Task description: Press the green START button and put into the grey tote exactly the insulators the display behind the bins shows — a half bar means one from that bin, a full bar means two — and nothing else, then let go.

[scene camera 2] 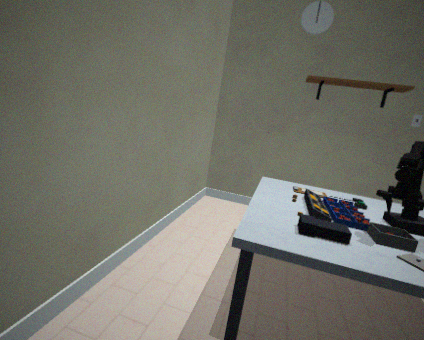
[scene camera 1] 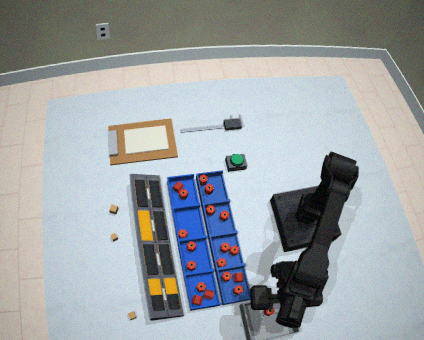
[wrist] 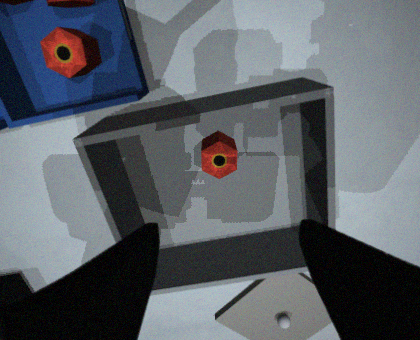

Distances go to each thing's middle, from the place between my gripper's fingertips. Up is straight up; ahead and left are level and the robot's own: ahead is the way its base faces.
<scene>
Now: hand 1 cm short of the grey tote (scene camera 2: 400,240), 3 cm to the right of it and 9 cm above it. Round my hand: dark block (scene camera 2: 310,226) 31 cm ahead, 16 cm to the left, 9 cm below.
</scene>
